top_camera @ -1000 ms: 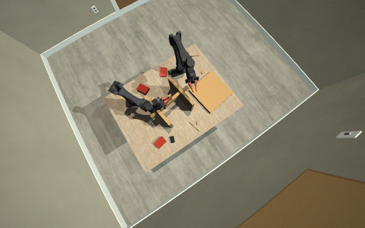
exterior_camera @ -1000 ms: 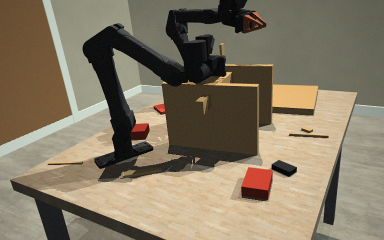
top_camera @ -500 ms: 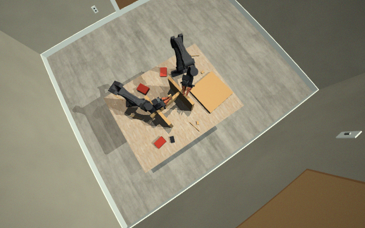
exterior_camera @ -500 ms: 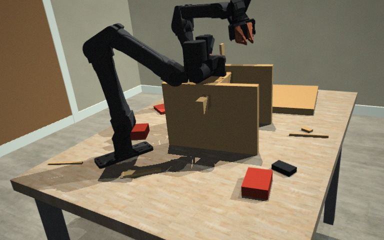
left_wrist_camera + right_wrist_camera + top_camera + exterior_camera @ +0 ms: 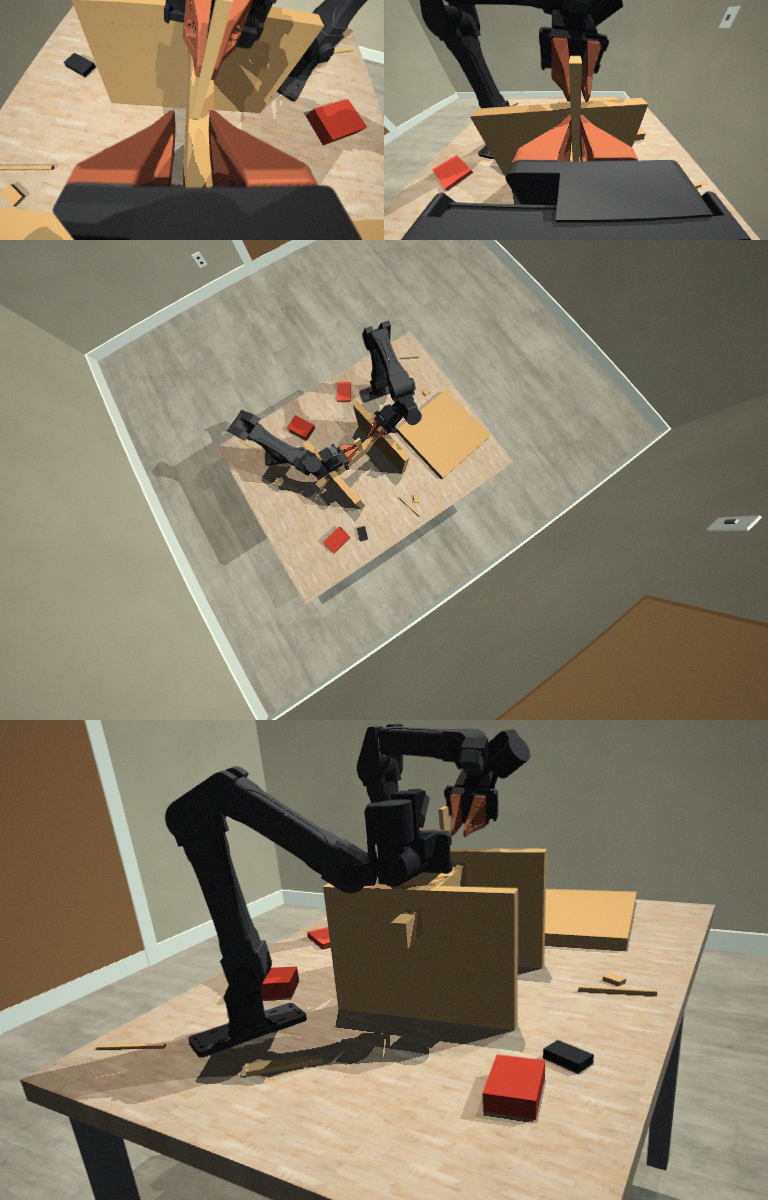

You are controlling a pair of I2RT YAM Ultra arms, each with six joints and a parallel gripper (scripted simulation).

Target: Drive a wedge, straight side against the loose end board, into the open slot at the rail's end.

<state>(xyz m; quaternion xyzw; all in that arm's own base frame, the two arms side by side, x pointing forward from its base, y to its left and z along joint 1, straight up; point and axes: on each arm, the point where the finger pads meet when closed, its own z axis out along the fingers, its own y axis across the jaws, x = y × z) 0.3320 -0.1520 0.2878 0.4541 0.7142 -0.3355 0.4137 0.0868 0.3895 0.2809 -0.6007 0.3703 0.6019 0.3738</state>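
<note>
Right now the rail is 10 mm behind my left hand, 70 mm to the right of it and 100 mm below it. Also, from my left hand: flat panel 110 mm ahead, 350 mm to the left, 270 mm below; then black block 260 mm ahead, 260 mm to the right, 280 mm below.
Now: the rail 100 mm below my right hand and 20 mm to the right of it. From my right hand the other things lie so: flat panel: 410 mm to the left, 270 mm below, 120 mm ahead; then black block: 270 mm below, 270 mm ahead, 210 mm to the right.
</note>
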